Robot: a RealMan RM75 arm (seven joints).
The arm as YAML. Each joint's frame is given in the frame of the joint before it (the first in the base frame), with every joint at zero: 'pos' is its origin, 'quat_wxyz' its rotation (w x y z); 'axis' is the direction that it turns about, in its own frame. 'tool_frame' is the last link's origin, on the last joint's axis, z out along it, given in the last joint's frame.
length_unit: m
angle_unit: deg
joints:
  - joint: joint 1
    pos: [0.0, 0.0, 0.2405]
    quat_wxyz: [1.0, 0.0, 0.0, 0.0]
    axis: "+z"
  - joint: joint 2
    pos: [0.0, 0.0, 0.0]
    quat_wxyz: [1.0, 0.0, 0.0, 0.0]
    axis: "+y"
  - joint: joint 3
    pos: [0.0, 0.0, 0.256]
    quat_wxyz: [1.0, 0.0, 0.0, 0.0]
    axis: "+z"
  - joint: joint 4
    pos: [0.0, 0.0, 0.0]
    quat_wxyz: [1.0, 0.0, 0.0, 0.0]
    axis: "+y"
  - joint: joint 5
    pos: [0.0, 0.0, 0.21]
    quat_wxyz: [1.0, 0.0, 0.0, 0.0]
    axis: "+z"
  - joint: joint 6
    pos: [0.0, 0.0, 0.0]
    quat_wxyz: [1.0, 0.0, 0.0, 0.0]
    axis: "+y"
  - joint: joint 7
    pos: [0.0, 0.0, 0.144]
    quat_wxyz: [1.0, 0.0, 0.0, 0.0]
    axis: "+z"
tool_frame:
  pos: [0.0, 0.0, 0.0]
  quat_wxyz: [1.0, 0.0, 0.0, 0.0]
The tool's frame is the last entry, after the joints.
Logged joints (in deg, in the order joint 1, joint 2, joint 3, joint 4, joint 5, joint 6, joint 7), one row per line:
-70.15, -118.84, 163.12, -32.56, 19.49, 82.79, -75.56
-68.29, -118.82, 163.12, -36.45, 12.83, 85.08, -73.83
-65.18, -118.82, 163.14, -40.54, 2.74, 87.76, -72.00
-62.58, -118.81, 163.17, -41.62, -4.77, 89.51, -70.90
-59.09, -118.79, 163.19, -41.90, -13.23, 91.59, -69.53
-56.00, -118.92, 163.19, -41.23, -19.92, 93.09, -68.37
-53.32, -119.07, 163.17, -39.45, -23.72, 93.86, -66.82
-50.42, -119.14, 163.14, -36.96, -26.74, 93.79, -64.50
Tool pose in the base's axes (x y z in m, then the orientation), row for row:
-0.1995, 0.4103, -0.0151, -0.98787, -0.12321, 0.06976, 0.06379
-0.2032, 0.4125, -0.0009, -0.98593, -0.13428, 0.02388, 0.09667
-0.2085, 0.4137, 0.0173, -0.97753, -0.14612, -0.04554, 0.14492
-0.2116, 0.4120, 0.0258, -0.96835, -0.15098, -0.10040, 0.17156
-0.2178, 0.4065, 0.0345, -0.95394, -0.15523, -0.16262, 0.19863
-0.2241, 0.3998, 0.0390, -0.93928, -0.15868, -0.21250, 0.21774
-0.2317, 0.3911, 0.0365, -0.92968, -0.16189, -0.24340, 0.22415
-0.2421, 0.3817, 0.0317, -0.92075, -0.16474, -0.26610, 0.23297
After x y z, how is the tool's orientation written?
As a quaternion, x y z w.
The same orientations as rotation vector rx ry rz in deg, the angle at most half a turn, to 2 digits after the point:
-170.94, -21.32, 12.07
-167.31, -22.79, 4.05
-161.37, -24.12, -7.52
-157.51, -24.56, -16.33
-152.90, -24.88, -26.06
-149.02, -25.18, -33.71
-147.00, -25.60, -38.49
-144.91, -25.93, -41.88

